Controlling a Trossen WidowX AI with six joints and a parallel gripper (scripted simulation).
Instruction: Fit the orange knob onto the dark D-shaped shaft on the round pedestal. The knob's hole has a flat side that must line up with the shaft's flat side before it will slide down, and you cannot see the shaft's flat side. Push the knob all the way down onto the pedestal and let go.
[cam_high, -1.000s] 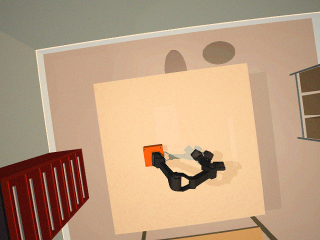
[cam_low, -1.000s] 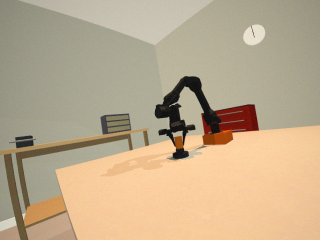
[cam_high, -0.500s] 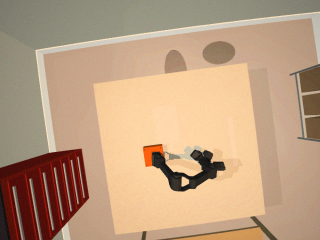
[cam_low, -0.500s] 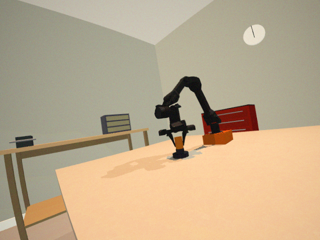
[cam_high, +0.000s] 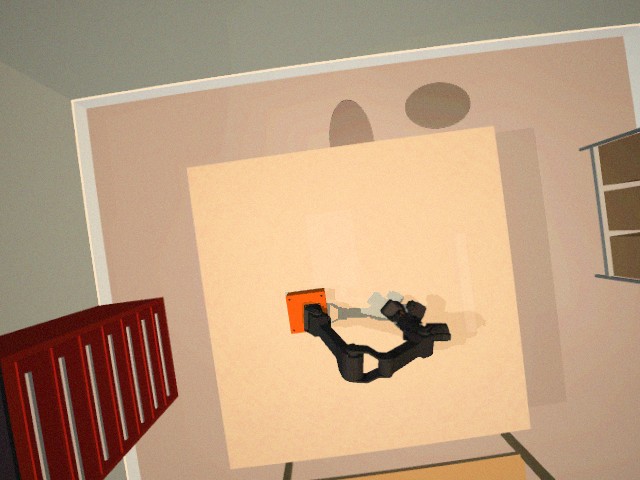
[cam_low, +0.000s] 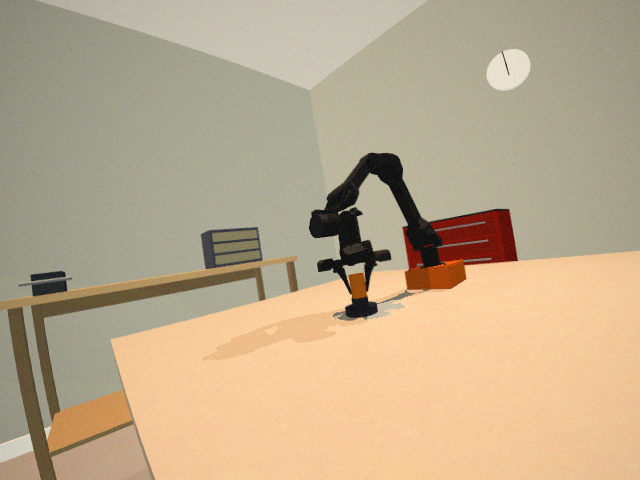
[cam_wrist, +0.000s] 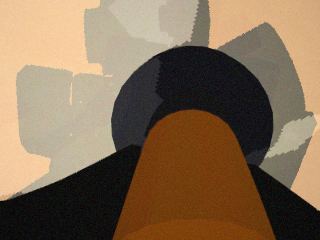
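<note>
Right now the orange knob is 2 cm above my gripper tip. Round my gripper tip: dark round pedestal (2 cm below).
</note>
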